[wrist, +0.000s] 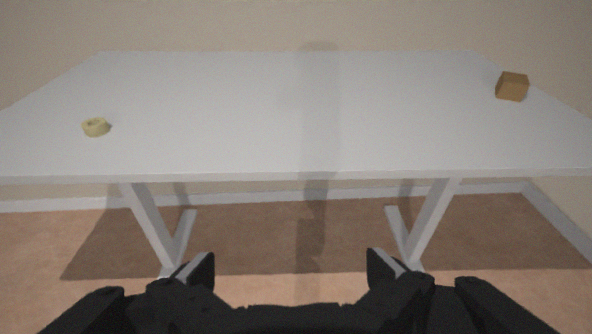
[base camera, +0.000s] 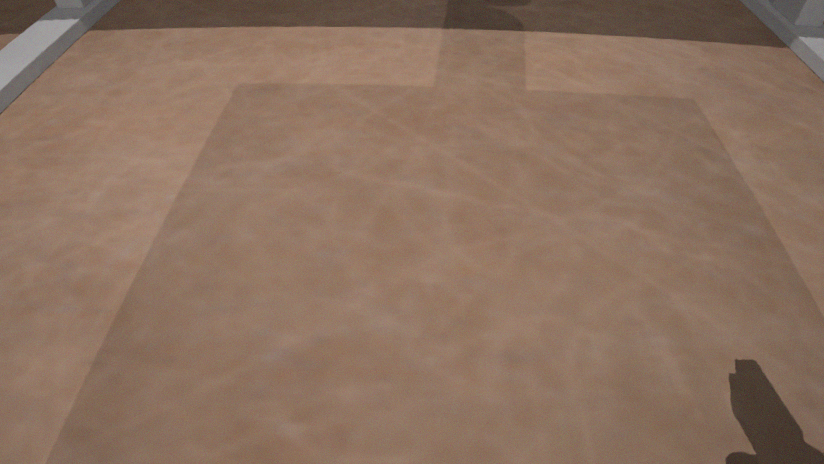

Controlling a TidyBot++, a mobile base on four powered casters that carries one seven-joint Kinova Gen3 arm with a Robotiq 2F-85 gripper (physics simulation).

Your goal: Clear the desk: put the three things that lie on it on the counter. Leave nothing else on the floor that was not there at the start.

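Frame: origin at the arm's base, x ahead, y left, z up, level; centimetres.
Where they show: gripper, fingertip midpoint: (wrist: pixel 291 266).
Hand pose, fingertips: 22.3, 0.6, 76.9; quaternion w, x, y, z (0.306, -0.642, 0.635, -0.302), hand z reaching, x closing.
Observation:
Things, the pixels of their top centre, and the offset from my fingertips, as dx, dy, dz. Level surfaces: height alone.
- white desk at its surface level: dz -21.5
- small pale yellow ring-shaped thing at its top centre: (wrist: pixel 93 122) +48.3, +45.5, -19.1
- orange-brown block at its top centre: (wrist: pixel 515 77) +67.6, -64.7, -16.5
In the wrist view a white desk (wrist: pixel 240 115) stands against the wall. A small pale yellow ring-shaped thing (wrist: pixel 91 131) lies on the left part of its top, towards the front. An orange-brown block (wrist: pixel 512 87) sits near the desk's right edge, further back. A third thing on the desk does not show. My gripper (wrist: pixel 291 266) is open and empty, with the desk's front edge beyond its fingers. The counter does not show in either view.
The desk's legs (wrist: pixel 150 225) (wrist: pixel 434 220) stand on the floor with feet reaching forward. In the base camera view the desk's feet (base camera: pixel 43 48) (base camera: pixel 810 51) show at the upper left and upper right. White baseboard (wrist: pixel 555 220) runs along the walls.

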